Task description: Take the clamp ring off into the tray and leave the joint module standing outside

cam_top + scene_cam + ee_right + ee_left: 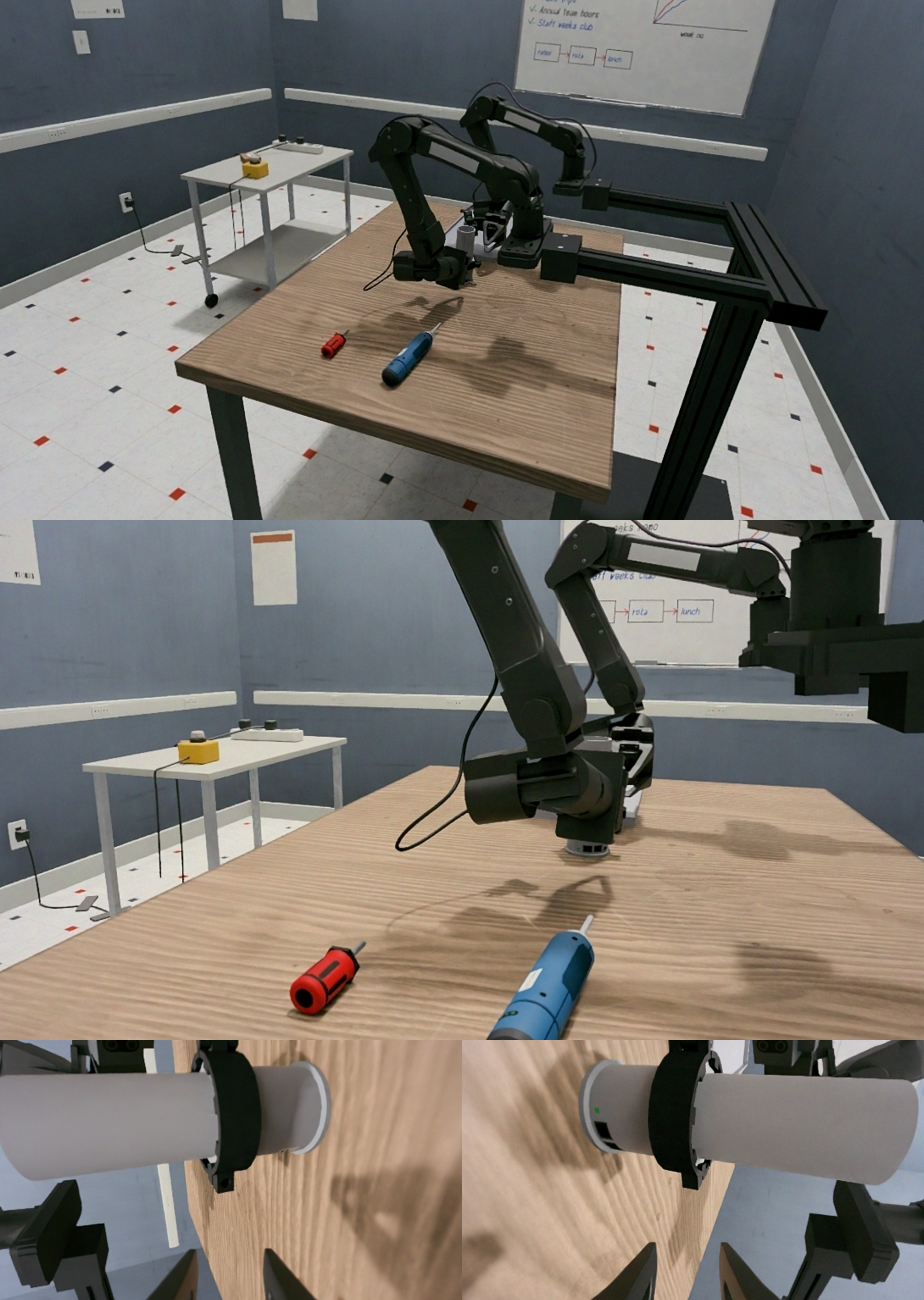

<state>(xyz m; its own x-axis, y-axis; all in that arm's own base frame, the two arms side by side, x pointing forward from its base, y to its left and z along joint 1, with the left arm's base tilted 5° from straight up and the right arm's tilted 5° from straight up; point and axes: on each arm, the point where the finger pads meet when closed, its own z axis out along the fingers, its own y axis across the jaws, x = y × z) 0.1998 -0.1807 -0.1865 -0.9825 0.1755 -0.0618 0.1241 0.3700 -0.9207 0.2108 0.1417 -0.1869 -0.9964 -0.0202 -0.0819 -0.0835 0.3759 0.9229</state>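
The dark clamp ring is 8 cm to the left of my right hand, 4 cm ahead of it and 2 cm below it. Round my right hand: small screw 9 cm to the right, 9 cm ahead, 7 cm below; then grey link tube 8 cm to the left, 4 cm ahead, 3 cm above; then grey joint module 8 cm to the left, 5 cm below, 4 cm ahead.
The dark clamp ring lies 8 cm to the right of my left hand, 3 cm below it and 3 cm ahead of it. Also, from my left hand: small screw 25 cm to the right, 9 cm ahead, 8 cm below; then grey link tube 8 cm to the right, 4 cm ahead, 2 cm above; then grey joint module 8 cm to the right, 6 cm below, 4 cm ahead.
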